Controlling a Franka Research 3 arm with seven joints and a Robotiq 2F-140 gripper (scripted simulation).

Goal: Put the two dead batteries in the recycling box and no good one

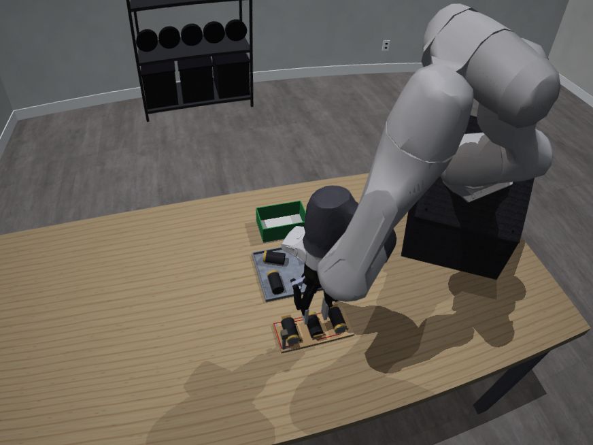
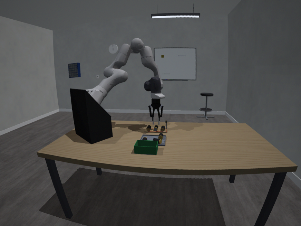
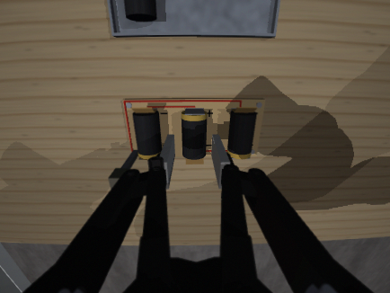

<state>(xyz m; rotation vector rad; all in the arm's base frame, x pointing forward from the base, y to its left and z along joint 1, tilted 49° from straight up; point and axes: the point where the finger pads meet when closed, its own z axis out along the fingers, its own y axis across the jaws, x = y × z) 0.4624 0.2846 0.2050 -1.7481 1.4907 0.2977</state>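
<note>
My hand is 90 mm above the wooden holder board. Round my hand: grey tray: 60 mm ahead, 200 mm to the right, 90 mm below; bulb: 70 mm ahead, 60 mm to the left, 20 mm below; thin post: 70 mm ahead, 60 mm to the left, 60 mm below.
</note>
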